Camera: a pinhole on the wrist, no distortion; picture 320 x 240 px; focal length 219.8 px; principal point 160.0 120.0 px. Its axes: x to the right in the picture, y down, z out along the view. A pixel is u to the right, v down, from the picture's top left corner.
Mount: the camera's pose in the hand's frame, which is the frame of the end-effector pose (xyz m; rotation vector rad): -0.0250 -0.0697 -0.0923 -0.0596 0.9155 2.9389
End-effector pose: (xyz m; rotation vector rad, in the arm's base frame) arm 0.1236 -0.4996 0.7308 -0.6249 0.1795 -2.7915
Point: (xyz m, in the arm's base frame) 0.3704 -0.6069 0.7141
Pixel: 283.9 65.7
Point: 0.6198 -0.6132 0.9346
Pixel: 267.8 154.8
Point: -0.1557 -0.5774 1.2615
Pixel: outside the picture
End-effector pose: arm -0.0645 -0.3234 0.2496 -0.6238 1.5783 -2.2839
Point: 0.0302 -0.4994 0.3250
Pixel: 118.3 212.2
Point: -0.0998 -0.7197 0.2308
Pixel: 36.9 127.7
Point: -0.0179 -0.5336 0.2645
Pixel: 91.9 156.1
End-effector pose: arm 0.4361 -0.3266 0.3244 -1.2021 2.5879 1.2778
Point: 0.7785 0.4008 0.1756
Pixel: outside the picture
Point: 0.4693 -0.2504 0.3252
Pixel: 220.9 142.3
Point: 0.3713 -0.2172 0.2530
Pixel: 131.2 159.6
